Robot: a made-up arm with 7 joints. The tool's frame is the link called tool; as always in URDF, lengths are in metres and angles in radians. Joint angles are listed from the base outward.
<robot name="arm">
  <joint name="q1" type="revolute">
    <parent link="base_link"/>
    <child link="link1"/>
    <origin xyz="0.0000 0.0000 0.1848" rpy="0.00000 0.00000 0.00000"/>
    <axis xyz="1 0 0"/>
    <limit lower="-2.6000" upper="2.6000"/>
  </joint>
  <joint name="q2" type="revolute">
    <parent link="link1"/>
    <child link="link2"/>
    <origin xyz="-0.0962 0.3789 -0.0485" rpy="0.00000 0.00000 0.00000"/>
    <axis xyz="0 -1 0"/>
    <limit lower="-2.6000" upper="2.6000"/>
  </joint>
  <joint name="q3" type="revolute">
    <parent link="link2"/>
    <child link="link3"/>
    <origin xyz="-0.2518 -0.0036 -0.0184" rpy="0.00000 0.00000 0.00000"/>
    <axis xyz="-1 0 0"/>
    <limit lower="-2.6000" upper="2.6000"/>
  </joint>
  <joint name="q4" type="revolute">
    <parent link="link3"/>
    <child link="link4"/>
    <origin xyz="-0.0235 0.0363 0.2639" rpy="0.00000 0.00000 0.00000"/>
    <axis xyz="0 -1 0"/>
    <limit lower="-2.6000" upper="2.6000"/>
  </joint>
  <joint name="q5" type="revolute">
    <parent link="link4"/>
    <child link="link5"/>
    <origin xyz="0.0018 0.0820 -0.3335" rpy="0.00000 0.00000 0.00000"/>
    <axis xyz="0 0 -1"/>
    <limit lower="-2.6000" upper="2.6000"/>
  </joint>
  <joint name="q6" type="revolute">
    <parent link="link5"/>
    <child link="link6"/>
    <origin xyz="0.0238 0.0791 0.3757" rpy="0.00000 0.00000 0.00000"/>
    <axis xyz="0 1 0"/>
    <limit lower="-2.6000" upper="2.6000"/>
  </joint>
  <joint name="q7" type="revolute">
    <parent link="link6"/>
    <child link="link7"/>
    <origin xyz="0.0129 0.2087 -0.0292" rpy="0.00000 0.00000 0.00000"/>
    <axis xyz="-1 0 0"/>
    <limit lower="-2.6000" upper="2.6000"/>
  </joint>
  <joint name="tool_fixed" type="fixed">
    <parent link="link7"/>
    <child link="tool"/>
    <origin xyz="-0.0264 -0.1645 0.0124" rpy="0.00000 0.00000 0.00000"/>
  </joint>
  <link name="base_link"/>
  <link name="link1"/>
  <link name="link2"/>
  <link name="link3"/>
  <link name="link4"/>
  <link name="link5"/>
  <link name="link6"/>
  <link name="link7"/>
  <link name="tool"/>
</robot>
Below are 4 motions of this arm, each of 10 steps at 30 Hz.
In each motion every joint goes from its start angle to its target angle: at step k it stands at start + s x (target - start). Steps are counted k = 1, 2, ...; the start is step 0. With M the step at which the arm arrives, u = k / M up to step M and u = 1 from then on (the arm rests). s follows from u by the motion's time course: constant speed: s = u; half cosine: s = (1 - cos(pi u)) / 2; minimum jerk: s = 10 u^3 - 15 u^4 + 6 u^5.
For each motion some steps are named. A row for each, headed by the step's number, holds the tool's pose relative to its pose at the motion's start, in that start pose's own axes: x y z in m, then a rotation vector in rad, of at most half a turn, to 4 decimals.
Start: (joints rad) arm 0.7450 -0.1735 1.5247 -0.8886 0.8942 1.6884 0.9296
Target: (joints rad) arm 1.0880 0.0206 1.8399 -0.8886 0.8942 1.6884 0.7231
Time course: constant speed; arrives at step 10
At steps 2, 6, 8, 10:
2: -0.0049 -0.0221 -0.0111 0.0584 -0.0133 0.0342
6: -0.0143 -0.0665 -0.0293 0.1759 -0.0205 0.1055
8: -0.0188 -0.0887 -0.0363 0.2343 -0.0141 0.1410
10: -0.0232 -0.1108 -0.0418 0.2922 -0.0013 0.1756

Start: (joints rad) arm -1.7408 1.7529 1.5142 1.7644 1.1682 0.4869 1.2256
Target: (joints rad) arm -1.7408 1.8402 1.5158 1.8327 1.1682 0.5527 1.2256
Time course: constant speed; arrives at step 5
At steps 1, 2, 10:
1: -0.0070 0.0031 -0.0007 0.0042 -0.0090 -0.0055
2: -0.0139 0.0063 -0.0014 0.0082 -0.0181 -0.0109
10: -0.0347 0.0167 -0.0042 0.0191 -0.0471 -0.0263

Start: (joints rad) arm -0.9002 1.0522 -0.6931 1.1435 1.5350 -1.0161 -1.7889
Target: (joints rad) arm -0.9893 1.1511 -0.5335 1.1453 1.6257 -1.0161 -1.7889
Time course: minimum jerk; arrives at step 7
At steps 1, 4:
1: 0.0000 0.0016 0.0003 0.0032 0.0010 -0.0009
4: 0.0013 0.0428 0.0123 0.0882 0.0249 -0.0235

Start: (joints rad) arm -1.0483 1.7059 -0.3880 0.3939 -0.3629 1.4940 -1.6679
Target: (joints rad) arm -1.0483 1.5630 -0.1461 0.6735 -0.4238 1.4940 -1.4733
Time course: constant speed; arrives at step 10
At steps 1, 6, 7, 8, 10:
1: 0.0099 0.0021 -0.0021 -0.0324 -0.0265 0.0073
6: 0.0575 0.0113 -0.0048 -0.2083 -0.1554 0.0333
7: 0.0664 0.0130 -0.0039 -0.2461 -0.1802 0.0365
8: 0.0751 0.0146 -0.0026 -0.2846 -0.2047 0.0391
10: 0.0918 0.0178 0.0013 -0.3642 -0.2524 0.0424

